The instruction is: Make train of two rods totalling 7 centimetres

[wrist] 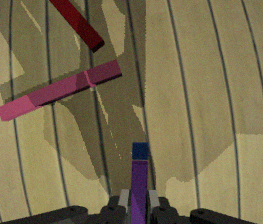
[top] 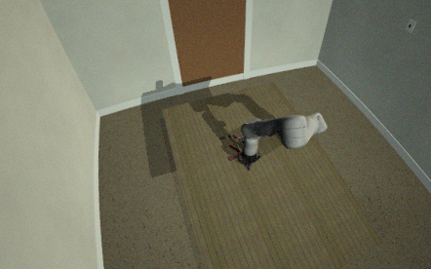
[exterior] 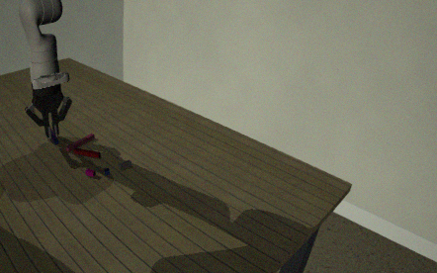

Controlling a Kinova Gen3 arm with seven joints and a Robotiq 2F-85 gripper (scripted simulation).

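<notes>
Now: hand 10 mm above the purple rod. Round my hand: red rod (10 mm ahead, 140 mm to the right, 10 mm below); then pink rod (30 mm ahead, 90 mm to the right, 10 mm below); then magenta rod (40 mm behind, 210 mm to the right, 10 mm below).
</notes>
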